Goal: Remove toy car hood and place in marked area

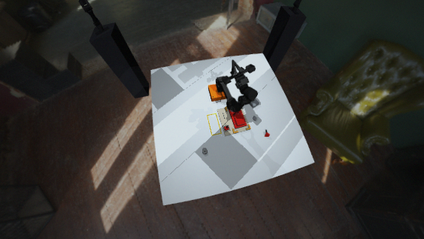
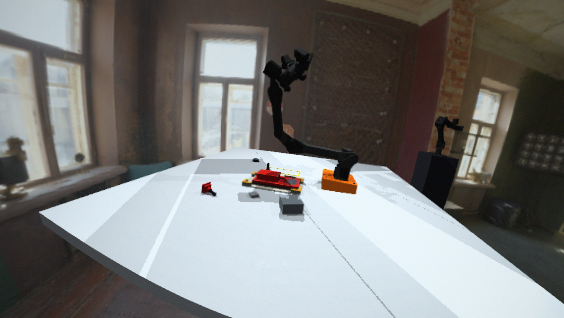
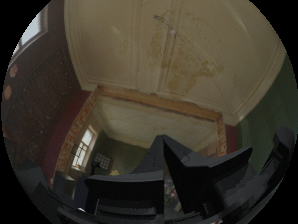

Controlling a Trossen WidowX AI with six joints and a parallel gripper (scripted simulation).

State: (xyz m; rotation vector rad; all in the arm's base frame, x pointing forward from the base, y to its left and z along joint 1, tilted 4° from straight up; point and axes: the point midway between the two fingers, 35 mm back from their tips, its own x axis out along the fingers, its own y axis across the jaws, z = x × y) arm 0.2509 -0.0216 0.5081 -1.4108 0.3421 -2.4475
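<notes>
My gripper tip is 560 mm above the red hood, 120 mm to the right of it and 120 mm short of it. The rest, counted from my gripper tip: small round piece 590 mm below, 330 mm ahead, 210 mm to the right.
</notes>
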